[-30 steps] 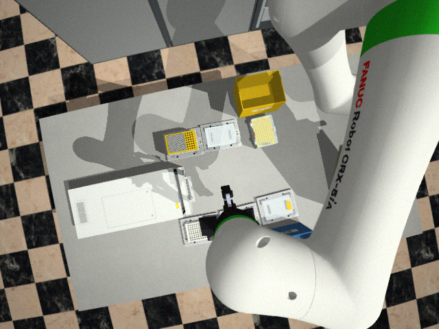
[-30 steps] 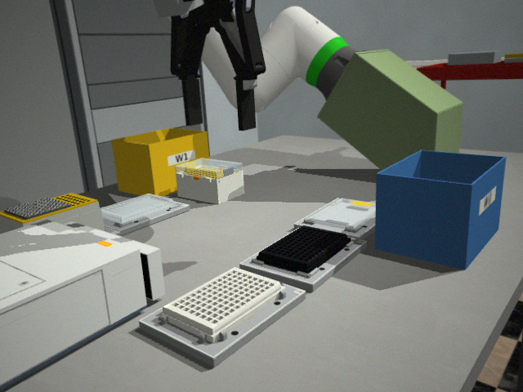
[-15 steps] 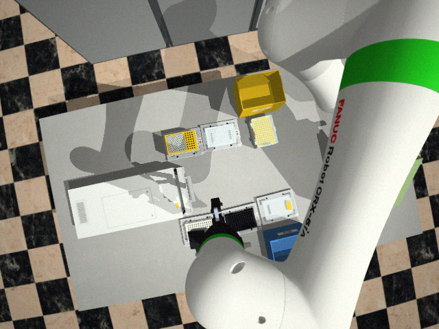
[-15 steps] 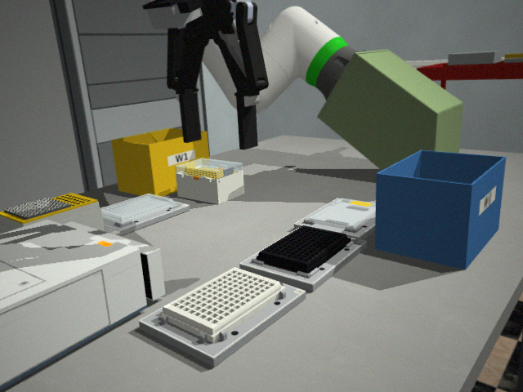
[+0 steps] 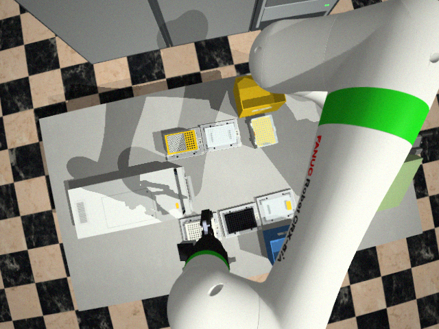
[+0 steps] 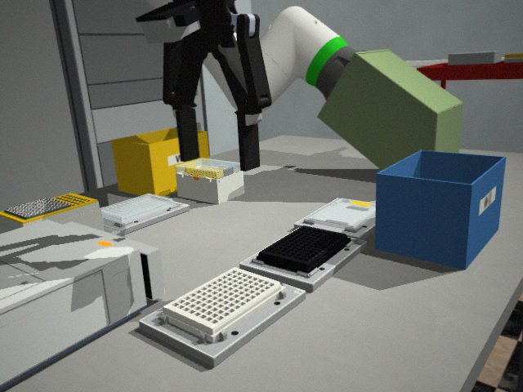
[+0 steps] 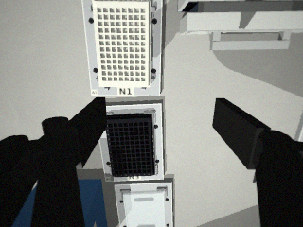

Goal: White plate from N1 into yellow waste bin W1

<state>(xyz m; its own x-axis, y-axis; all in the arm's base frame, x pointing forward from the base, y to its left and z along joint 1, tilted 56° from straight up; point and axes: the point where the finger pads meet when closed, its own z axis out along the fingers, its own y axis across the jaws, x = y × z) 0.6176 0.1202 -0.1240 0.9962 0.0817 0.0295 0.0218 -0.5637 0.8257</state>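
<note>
My gripper is now 17 cm above the white plate, 6 cm short of it and 5 cm to the right of it. The rest, counted from my hand: grey instrument (28 cm ahead, 15 cm below, 12 cm to the right); work nest N1 (18 cm below, 6 cm ahead, 5 cm to the left); black plate (17 cm below, 12 cm behind, 4 cm to the left).
</note>
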